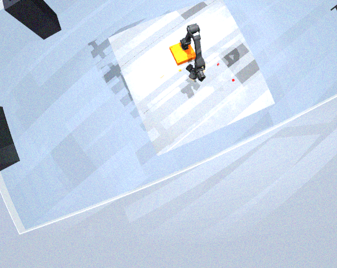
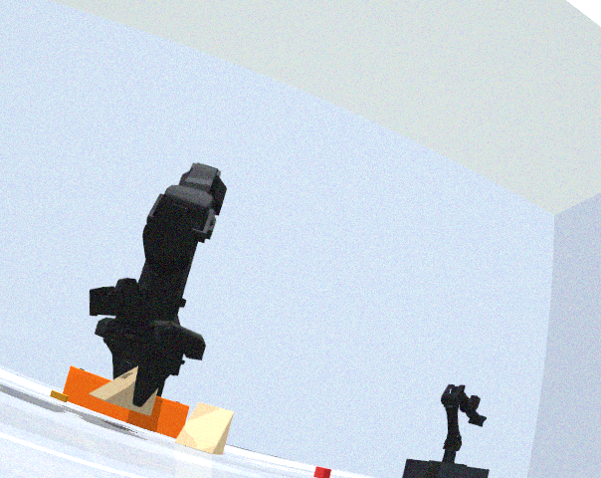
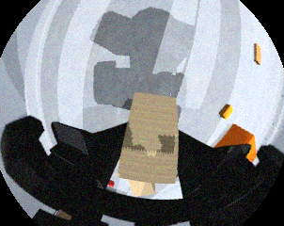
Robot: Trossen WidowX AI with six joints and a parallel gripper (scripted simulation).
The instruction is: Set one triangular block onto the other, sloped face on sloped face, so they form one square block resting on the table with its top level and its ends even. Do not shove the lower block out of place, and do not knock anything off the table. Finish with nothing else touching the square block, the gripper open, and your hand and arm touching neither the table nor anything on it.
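Right now my gripper tip is 10 mm to the right of the boxy block and 10 mm below it.
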